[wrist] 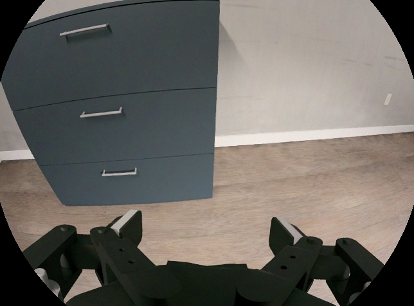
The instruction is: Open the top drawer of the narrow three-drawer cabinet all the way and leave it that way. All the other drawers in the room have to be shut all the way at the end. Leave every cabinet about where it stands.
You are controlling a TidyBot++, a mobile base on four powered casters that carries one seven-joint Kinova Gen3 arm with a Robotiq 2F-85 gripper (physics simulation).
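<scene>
A dark blue-grey cabinet (170,122) with three drawers stands at the left and centre of the wrist view. The top drawer (160,47), the middle drawer (165,140) and the bottom drawer (172,180) look flush and shut. Each has a light bar handle: the top one (84,30), the middle one (101,113) and the bottom one (119,173). Whether this is the narrow cabinet cannot be told from this view. My gripper (205,229) is open, with empty space between its fingers, in front of the cabinet and apart from it. The cabinet's top is mostly cut off.
A light grey wall (300,65) runs behind the cabinet, with a white baseboard (300,136) along its foot. A small outlet plate (388,99) is on the wall at the right. Wood-look floor (310,185) lies in front and to the right of the cabinet.
</scene>
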